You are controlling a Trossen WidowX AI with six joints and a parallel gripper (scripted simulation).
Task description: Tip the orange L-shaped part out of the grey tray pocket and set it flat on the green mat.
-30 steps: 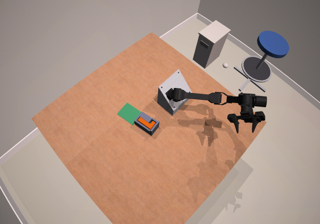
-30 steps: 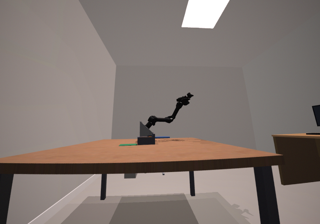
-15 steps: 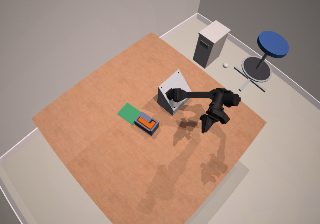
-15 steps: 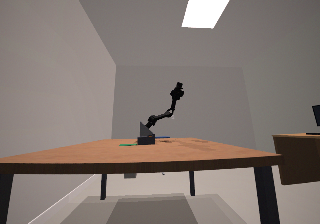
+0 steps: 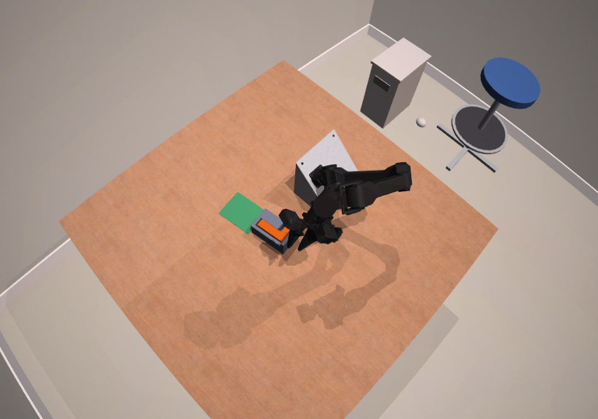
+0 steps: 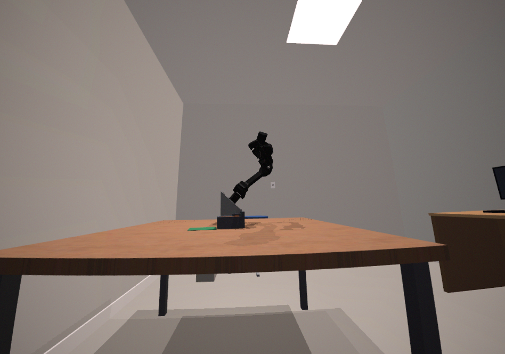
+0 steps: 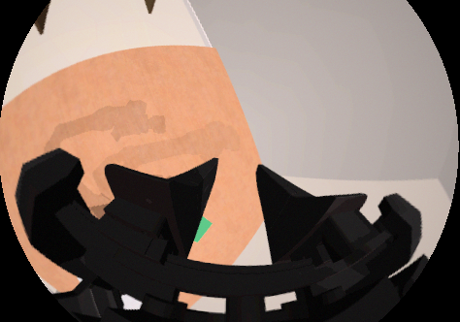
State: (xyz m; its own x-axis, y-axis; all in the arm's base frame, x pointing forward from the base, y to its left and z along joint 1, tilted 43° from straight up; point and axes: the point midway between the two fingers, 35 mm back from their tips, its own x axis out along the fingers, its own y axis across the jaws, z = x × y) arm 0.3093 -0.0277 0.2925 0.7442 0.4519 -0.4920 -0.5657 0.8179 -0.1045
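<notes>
The orange L-shaped part is 32 cm below my gripper tip, 17 cm to the right of it and 10 cm behind it. From my gripper tip the other things lie so: green mat 38 cm below, 33 cm to the right, 8 cm behind.
</notes>
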